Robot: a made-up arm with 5 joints.
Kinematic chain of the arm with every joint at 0, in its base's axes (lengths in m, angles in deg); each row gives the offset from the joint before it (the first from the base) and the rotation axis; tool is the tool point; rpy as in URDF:
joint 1: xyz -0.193 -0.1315 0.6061 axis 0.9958 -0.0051 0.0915
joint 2: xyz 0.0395 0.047 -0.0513 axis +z
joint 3: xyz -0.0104 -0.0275 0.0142 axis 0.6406 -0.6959 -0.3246
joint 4: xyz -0.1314 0.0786 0.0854 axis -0.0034 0.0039 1
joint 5: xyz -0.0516 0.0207 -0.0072 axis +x
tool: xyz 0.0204 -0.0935 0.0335 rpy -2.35 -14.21 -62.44
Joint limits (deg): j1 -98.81..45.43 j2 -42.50..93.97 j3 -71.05..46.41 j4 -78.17..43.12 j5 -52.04..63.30
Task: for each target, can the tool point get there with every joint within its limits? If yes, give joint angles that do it. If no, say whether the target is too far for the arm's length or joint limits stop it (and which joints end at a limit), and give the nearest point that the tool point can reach.
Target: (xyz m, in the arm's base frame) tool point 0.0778 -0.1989 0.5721
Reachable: no: joint limits stop it (at a limit: joint 1, joint 2) | nearest point -0.1015 -0.2191 0.5598 | short by 0.181 m
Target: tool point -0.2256 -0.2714 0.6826
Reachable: yes | joints 8.92 69.24 -15.78 -31.68 4.52
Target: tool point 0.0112 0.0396 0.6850
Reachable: no: joint limits stop it (at a limit: joint 2, joint 3, joint 4) | nearest point -0.0877 0.0535 0.6806 | short by 0.100 m
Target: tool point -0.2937 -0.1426 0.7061
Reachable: yes | joints -47.12 39.33 1.69 -12.44 8.45
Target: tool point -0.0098 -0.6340 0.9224
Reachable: no: too far | nearest point -0.1623 -0.2985 0.7085 | short by 0.426 m
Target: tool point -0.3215 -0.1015 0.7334
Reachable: yes | joints 25.56 -16.46 11.02 25.94 -31.41
